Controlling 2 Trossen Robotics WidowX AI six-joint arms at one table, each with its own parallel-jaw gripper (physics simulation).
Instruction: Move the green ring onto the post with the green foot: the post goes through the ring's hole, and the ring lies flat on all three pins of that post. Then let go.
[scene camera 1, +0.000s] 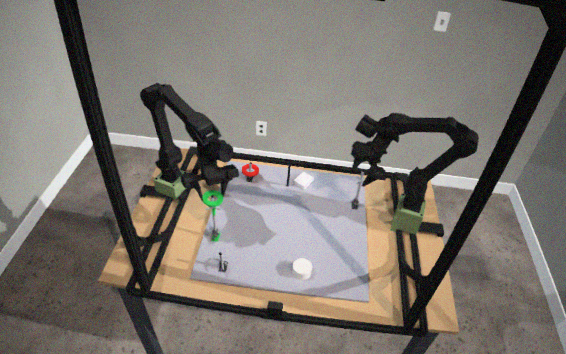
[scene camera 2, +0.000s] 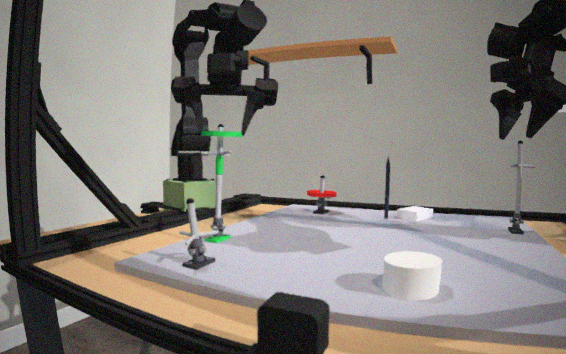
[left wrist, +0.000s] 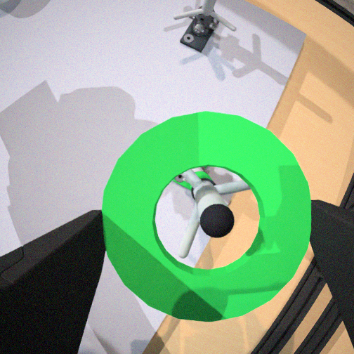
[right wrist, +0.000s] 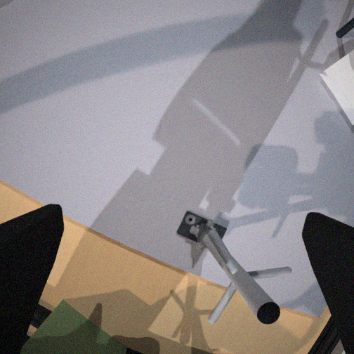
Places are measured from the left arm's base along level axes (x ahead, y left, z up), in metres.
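Where they show: left gripper, fingertip midpoint: (scene camera 1: 212, 198) (scene camera 2: 221, 134); right gripper, fingertip midpoint: (scene camera 1: 357, 177) (scene camera 2: 514, 138); left arm's base at its link origin: (scene camera 1: 170, 176) (scene camera 2: 189, 180); right arm's base at its link origin: (scene camera 1: 412, 205).
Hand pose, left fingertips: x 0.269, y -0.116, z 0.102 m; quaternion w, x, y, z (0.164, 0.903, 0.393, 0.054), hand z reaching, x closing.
Note:
Each offset is from my left fingertips to the centre of the thing. "spot": to the spot under its first point.
The green ring @(dx +0.000, dy +0.000, dz +0.001 m) (scene camera 1: 205, 200) (scene camera 2: 232, 134) (left wrist: 130, 165) is about level. The post with the green foot @(spot: dx +0.013, dy -0.017, dz -0.120 m) (scene camera 1: 215, 226) (scene camera 2: 219, 197) (left wrist: 209, 201) stands upright, and its dark tip pokes up through the ring's hole, a little right of the hole's middle in the left wrist view. In scene camera 2 a gap shows between the ring and the pins (scene camera 2: 192, 152) below it. My left gripper (scene camera 1: 212, 195) (scene camera 2: 222, 134) (left wrist: 208, 218) is shut on the ring's outer edge from two sides. My right gripper (scene camera 1: 360, 175) (scene camera 2: 515, 137) (right wrist: 186, 222) is open and empty, high at the right.
A short grey post @(spot: dx +0.107, dy -0.134, dz -0.134 m) (scene camera 1: 222, 262) (scene camera 2: 193, 222) (left wrist: 200, 27) stands near the green-footed one. A red ring @(dx -0.019, dy +0.321, dz -0.130 m) (scene camera 1: 243, 171) (scene camera 2: 321, 193) sits on a back post. A tall post @(spot: dx +0.428, dy +0.371, dz -0.104 m) (scene camera 2: 518, 195) (right wrist: 235, 270), dark rod @(dx +0.140, dy +0.352, dz -0.106 m) (scene camera 2: 387, 190), white box @(dx +0.191, dy +0.402, dz -0.167 m) (scene camera 2: 414, 213) and white cylinder @(dx +0.352, dy -0.023, dz -0.159 m) (scene camera 1: 302, 269) (scene camera 2: 412, 275) also stand there.

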